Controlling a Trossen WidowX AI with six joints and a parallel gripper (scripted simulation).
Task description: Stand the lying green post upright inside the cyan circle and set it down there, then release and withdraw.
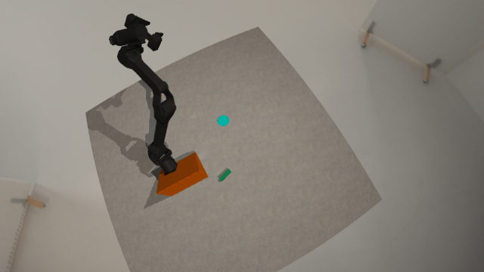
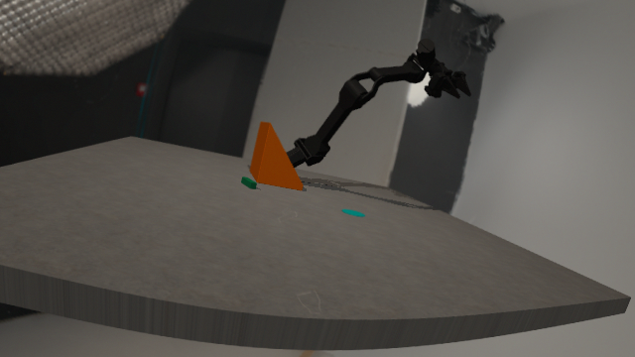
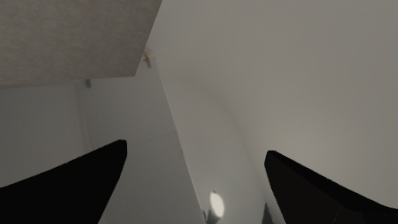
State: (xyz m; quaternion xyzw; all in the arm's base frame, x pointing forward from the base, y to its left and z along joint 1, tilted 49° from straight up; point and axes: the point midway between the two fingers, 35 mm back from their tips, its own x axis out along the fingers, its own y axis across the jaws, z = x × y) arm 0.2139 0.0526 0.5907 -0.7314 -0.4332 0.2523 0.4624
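Right now the green post is 5 cm ahead of my gripper tip, 61 cm to the right of it and 41 cm below it. Also, from my gripper tip: cyan circle: 14 cm ahead, 34 cm to the right, 42 cm below.
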